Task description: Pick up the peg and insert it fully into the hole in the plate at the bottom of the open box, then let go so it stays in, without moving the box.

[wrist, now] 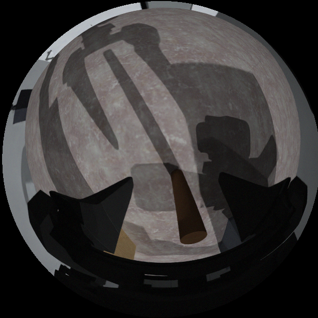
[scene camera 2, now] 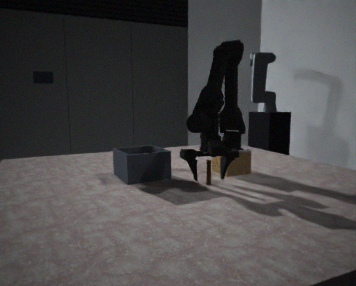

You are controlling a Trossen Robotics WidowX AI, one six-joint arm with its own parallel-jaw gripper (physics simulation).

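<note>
A thin brown peg stands upright on the table. My gripper is open and points down. In the scene view its fingertips are low, one on each side of the peg; in the wrist view the peg shows between the two fingers, with neither finger touching it. The open box is dark blue-grey and stands to the left of the gripper in the scene view; a small part of it shows behind the right finger in the wrist view. The plate and its hole inside the box are hidden.
A tan block stands on the table behind and to the right of the peg in the scene view. Dark shadows of the arm and box lie across the table. A grey arm-like shape on a dark pedestal stands in the background.
</note>
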